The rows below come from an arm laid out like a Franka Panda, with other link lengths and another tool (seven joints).
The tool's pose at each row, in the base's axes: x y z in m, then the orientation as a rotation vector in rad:
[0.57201, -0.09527, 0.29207, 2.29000, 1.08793, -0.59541]
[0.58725, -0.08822, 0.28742, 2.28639, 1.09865, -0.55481]
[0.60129, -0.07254, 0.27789, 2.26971, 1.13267, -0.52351]
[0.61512, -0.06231, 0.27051, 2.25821, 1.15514, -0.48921]
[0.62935, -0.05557, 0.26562, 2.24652, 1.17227, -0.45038]
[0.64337, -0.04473, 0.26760, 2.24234, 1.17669, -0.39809]
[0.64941, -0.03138, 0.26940, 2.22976, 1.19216, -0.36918]
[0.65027, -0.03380, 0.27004, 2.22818, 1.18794, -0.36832]
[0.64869, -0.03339, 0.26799, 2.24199, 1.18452, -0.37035]
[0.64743, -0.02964, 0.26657, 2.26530, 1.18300, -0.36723]
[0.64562, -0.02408, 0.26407, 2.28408, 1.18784, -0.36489]
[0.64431, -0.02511, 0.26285, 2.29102, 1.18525, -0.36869]
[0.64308, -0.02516, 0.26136, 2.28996, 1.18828, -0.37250]
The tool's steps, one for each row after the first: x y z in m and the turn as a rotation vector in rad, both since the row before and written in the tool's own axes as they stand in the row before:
[0.01554, 0.00715, -0.00332, -0.02000, 0.02449, 0.00158]
[0.02271, 0.00031, -0.00427, -0.02261, 0.02177, -0.01911]
[0.01817, 0.00401, -0.00201, -0.02111, 0.02203, -0.00965]
[0.01488, 0.00698, -0.00134, -0.02382, 0.02288, -0.00507]
[0.01375, 0.00724, -0.00875, -0.02562, 0.02947, 0.00824]
[0.01125, -0.00042, -0.00955, -0.01956, 0.01712, -0.00669]
[-0.00144, 0.00199, 0.00098, -0.00256, -0.00181, 0.00269]
[0.00038, -0.00222, 0.00133, 0.01140, 0.00334, 0.00508]
[0.00246, -0.00321, -0.00115, 0.01736, 0.01104, 0.00711]
[0.00385, -0.00490, -0.00126, 0.01541, 0.01105, 0.00151]
[-0.00088, -0.00099, 0.00158, 0.00671, -0.00020, 0.00252]
[-0.00005, -0.00147, 0.00125, 0.00142, -0.00154, -0.00310]

